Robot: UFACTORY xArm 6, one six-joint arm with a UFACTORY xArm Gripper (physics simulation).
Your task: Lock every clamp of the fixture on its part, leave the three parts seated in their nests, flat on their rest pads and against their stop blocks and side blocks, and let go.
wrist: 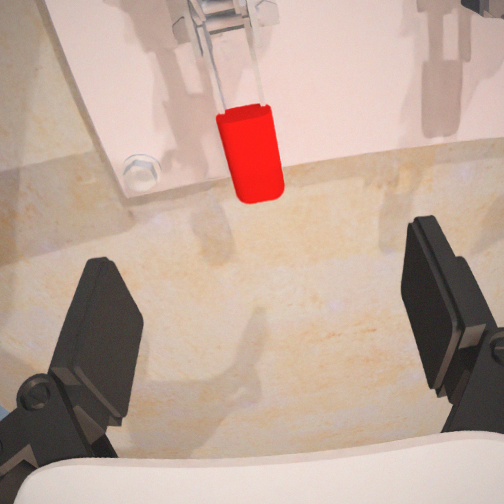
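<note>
In the wrist view a toggle clamp's red handle grip (251, 152) sticks out over the near edge of the pale fixture plate (300, 75). Its metal lever and bracket (227, 30) run up to the top edge of the frame. My gripper (260, 280) is open and empty, its two black fingers spread wide. It hovers over the beige table on the near side of the red handle and does not touch it. The parts and their nests are out of view.
A hex bolt head (141, 172) sits in the plate's near corner. A dark piece of another clamp (482, 6) shows at the top right corner. Shadows of clamp levers fall across the plate.
</note>
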